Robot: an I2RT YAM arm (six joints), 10 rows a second.
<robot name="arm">
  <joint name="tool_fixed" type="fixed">
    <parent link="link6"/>
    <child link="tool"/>
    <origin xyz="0 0 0" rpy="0 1.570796 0"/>
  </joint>
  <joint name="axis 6" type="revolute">
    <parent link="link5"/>
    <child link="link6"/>
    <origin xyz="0.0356 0 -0.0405"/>
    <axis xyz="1 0 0"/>
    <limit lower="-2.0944" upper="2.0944"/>
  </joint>
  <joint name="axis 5" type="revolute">
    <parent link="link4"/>
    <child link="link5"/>
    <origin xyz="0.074 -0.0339 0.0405"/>
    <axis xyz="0 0 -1"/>
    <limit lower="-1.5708" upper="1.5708"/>
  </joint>
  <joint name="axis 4" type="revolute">
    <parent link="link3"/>
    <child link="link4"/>
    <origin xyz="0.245 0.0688 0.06"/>
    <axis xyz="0 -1 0"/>
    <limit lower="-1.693" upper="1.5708"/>
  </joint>
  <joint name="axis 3" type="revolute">
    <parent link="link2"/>
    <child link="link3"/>
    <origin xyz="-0.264 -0.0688 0"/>
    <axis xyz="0 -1 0"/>
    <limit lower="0" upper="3.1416"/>
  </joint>
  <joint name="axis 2" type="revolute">
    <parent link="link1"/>
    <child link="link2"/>
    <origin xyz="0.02 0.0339 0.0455"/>
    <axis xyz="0 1 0"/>
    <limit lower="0" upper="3.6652"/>
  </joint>
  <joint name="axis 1" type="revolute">
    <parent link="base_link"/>
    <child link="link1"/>
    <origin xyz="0 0 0.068"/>
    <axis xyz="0 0 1"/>
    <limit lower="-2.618" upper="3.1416"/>
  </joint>
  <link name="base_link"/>
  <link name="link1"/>
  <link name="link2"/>
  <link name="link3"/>
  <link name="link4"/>
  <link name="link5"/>
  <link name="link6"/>
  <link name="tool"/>
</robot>
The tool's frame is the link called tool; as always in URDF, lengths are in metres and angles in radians.
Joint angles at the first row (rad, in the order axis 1, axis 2, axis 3, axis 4, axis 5, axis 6):
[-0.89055 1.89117 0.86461 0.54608 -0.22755 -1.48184]
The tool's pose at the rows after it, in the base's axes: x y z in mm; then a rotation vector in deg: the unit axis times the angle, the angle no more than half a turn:
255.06, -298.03, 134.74, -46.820, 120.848, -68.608
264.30, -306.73, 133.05, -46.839, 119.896, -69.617
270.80, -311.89, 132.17, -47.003, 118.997, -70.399
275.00, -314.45, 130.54, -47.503, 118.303, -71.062
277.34, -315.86, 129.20, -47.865, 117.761, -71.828
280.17, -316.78, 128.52, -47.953, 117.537, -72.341
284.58, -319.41, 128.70, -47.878, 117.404, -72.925
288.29, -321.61, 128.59, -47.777, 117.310, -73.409
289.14, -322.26, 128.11, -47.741, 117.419, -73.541
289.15, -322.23, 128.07, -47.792, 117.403, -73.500
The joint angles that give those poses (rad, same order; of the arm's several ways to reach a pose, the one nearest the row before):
[-0.88331 1.93850 0.92186 0.55562 -0.22640 -1.48185]
[-0.87911 1.98272 0.97142 0.56860 -0.22412 -1.48184]
[-0.87492 2.01093 1.00347 0.58001 -0.22375 -1.48299]
[-0.87110 2.03040 1.02065 0.59260 -0.22335 -1.48909]
[-0.86882 2.04297 1.02863 0.60711 -0.22107 -1.49520]
[-0.86461 2.05290 1.03817 0.61361 -0.21495 -1.49671]
[-0.86004 2.06704 1.05955 0.61285 -0.20619 -1.49672]
[-0.85624 2.07962 1.07748 0.61285 -0.19858 -1.49634]
[-0.85546 2.08381 1.08205 0.61246 -0.19512 -1.49672]
[-0.85546 2.08384 1.08207 0.61208 -0.19588 -1.49710]

